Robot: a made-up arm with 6 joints. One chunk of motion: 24 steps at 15 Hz.
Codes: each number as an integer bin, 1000 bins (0 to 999) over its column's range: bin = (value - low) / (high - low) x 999, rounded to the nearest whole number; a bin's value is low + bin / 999 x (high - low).
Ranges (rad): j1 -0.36..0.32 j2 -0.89..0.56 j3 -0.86..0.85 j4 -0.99..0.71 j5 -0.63..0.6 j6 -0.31..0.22
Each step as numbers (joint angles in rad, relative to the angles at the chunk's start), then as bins.
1 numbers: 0.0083 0.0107 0.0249 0.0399 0.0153 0.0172
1 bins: 541 621 517 605 524 617
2 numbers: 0.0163 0.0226 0.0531 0.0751 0.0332 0.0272
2 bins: 553 629 533 626 539 636
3 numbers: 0.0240 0.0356 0.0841 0.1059 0.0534 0.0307
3 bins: 564 638 552 644 555 642
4 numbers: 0.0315 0.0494 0.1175 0.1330 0.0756 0.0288
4 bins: 575 647 571 660 573 639
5 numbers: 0.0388 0.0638 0.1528 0.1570 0.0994 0.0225
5 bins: 586 657 592 674 592 627
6 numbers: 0.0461 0.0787 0.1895 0.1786 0.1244 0.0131
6 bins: 597 667 613 687 613 609
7 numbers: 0.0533 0.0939 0.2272 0.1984 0.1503 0.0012
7 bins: 607 678 635 698 634 587
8 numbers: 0.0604 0.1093 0.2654 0.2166 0.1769 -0.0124
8 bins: 618 688 657 709 655 561
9 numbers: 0.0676 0.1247 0.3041 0.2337 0.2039 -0.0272
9 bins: 628 699 680 719 677 533
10 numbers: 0.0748 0.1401 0.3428 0.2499 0.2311 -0.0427
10 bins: 639 710 703 729 699 504
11 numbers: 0.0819 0.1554 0.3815 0.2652 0.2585 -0.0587
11 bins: 649 720 725 738 722 474
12 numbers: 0.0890 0.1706 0.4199 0.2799 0.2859 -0.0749
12 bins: 660 731 748 746 744 443
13 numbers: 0.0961 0.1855 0.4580 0.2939 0.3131 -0.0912
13 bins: 670 741 770 754 766 412
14 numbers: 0.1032 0.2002 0.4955 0.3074 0.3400 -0.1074
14 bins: 680 751 792 762 788 382
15 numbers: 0.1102 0.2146 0.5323 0.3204 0.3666 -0.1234
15 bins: 691 761 813 770 809 352
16 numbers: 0.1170 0.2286 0.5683 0.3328 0.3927 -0.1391
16 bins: 701 771 834 777 831 322
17 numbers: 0.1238 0.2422 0.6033 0.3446 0.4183 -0.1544
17 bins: 711 780 855 784 851 293
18 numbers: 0.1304 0.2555 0.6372 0.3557 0.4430 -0.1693
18 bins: 720 789 875 791 871 265
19 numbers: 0.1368 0.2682 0.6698 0.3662 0.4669 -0.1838
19 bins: 730 798 894 797 891 238
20 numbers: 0.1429 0.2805 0.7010 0.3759 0.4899 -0.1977
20 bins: 739 806 912 803 910 212
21 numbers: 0.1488 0.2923 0.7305 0.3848 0.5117 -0.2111
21 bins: 747 815 929 808 927 186
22 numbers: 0.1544 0.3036 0.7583 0.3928 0.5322 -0.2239
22 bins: 756 822 945 813 944 162
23 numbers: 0.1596 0.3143 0.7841 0.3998 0.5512 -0.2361
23 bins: 763 830 961 817 959 139
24 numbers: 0.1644 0.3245 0.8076 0.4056 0.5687 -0.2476
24 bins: 770 837 974 820 974 118
